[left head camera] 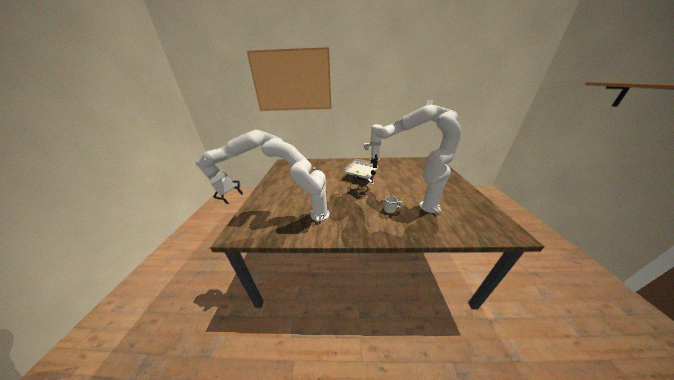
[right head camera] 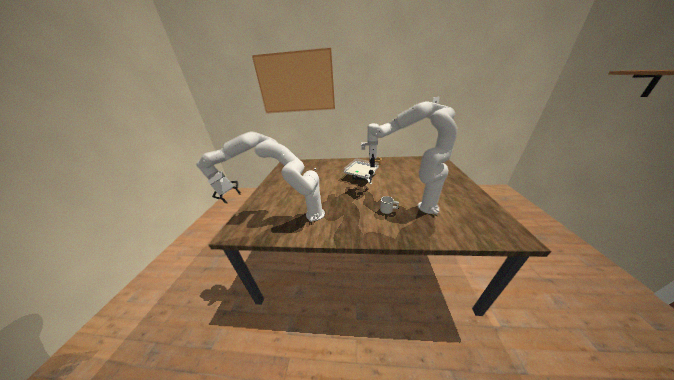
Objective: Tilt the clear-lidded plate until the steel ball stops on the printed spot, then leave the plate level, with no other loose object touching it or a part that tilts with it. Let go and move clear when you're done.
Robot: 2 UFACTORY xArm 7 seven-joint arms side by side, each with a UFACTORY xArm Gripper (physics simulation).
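The pale clear-lidded plate point(left head camera: 361, 168) point(right head camera: 361, 168) stands raised at the back middle of the table, and it looks tilted. Its green printed spot point(left head camera: 357, 172) point(right head camera: 356, 171) shows near the front part. The steel ball is too small to make out. My right gripper point(left head camera: 374, 169) point(right head camera: 372, 168) points down at the plate's right edge, by a small black knob point(left head camera: 373, 173) point(right head camera: 371, 173). Its fingers are seen edge-on and overlap, so their opening and any hold on the knob cannot be told. My left gripper point(left head camera: 234, 198) point(right head camera: 233, 198) is open and empty beyond the table's left edge.
A pale mug point(left head camera: 390, 205) point(right head camera: 386, 205) stands on the wooden table point(left head camera: 470, 227) point(right head camera: 470, 227), in front of the plate and left of the right arm's base. A small orange-yellow thing point(right head camera: 379, 160) shows behind the right gripper in the right head view.
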